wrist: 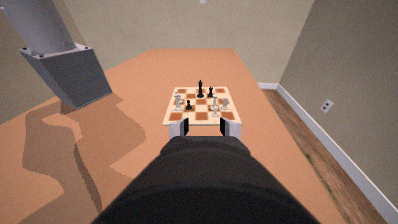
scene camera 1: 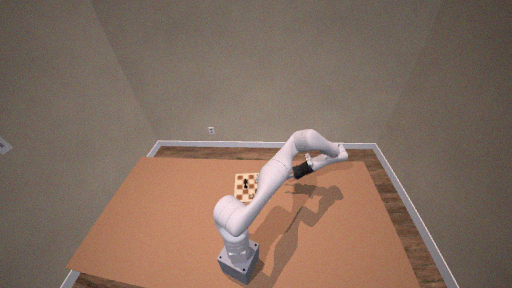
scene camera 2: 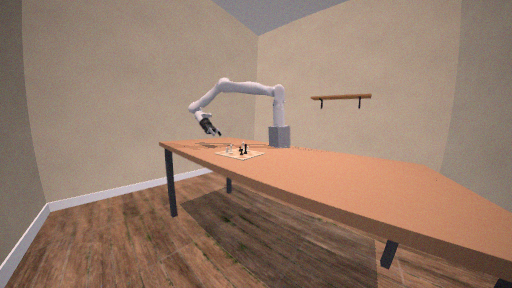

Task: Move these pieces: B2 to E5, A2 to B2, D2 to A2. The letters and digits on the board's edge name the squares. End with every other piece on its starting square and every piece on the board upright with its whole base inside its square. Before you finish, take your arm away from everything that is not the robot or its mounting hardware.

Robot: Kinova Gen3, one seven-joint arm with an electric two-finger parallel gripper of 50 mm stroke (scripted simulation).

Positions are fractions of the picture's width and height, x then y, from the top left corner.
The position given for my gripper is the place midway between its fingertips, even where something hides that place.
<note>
I see my gripper (wrist: 0.51, 0.56) and a chessboard (wrist: 0.50, 0.51).
</note>
